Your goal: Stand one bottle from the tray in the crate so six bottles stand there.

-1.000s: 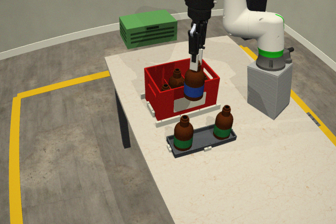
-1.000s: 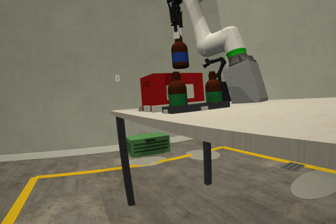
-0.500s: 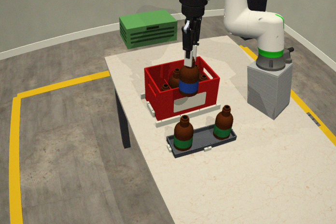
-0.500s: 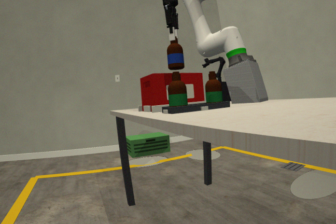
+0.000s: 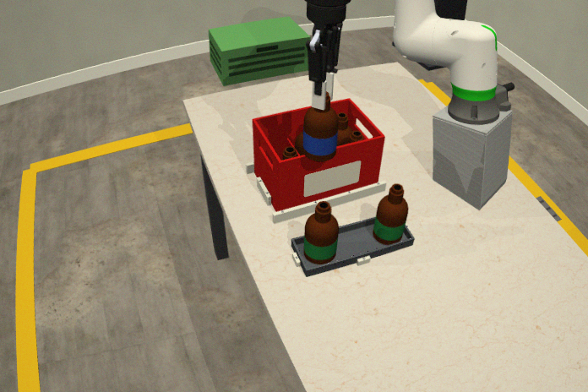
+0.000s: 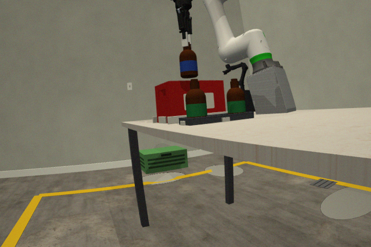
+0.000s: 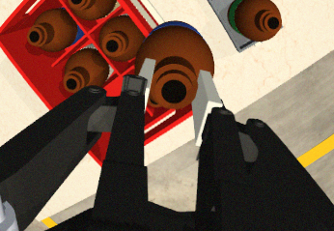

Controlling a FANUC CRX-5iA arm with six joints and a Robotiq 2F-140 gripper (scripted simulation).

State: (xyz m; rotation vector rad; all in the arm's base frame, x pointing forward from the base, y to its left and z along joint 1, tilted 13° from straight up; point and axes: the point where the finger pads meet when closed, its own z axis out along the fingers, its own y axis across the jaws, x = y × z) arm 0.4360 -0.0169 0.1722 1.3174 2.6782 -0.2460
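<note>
Now: hand 9 cm above the glass bottle. The rest, counted from my hand: grey tray: 34 cm below, 14 cm to the left, 3 cm behind; red crate: 27 cm below, 10 cm to the right, 6 cm behind.
</note>
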